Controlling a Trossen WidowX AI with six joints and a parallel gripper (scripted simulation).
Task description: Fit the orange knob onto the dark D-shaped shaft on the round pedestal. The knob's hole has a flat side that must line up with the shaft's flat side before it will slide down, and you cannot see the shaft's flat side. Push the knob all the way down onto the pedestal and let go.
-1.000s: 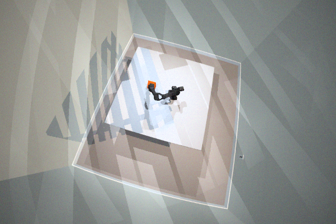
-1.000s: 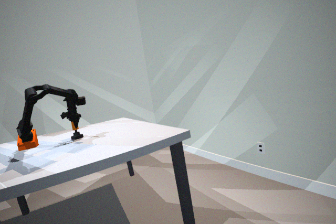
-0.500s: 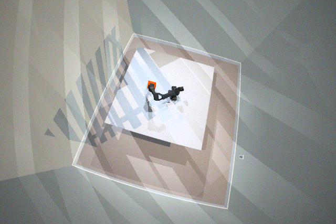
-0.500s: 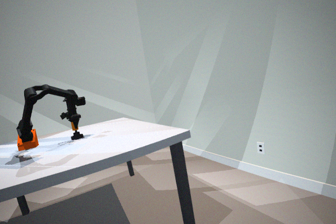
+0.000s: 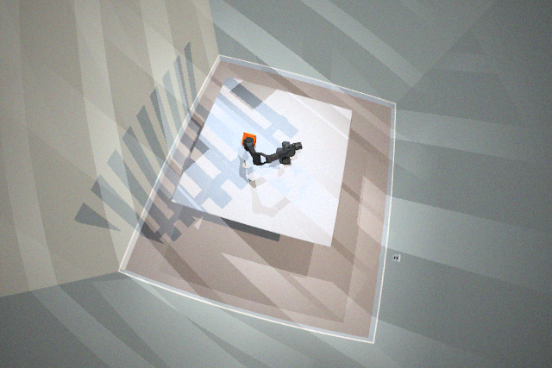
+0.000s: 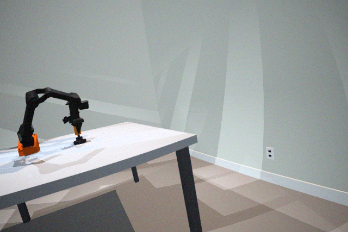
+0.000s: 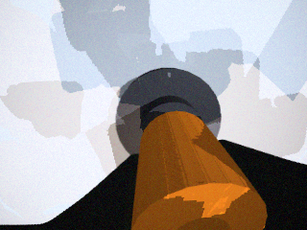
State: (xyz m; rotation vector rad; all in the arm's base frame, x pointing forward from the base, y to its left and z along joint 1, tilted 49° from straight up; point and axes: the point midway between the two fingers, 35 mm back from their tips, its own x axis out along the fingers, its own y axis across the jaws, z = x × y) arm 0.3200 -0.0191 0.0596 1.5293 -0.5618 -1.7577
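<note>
Right now my gripper tip is 2 cm below the orange knob. From my gripper tip the other things lie so: dark round pedestal (4 cm below).
</note>
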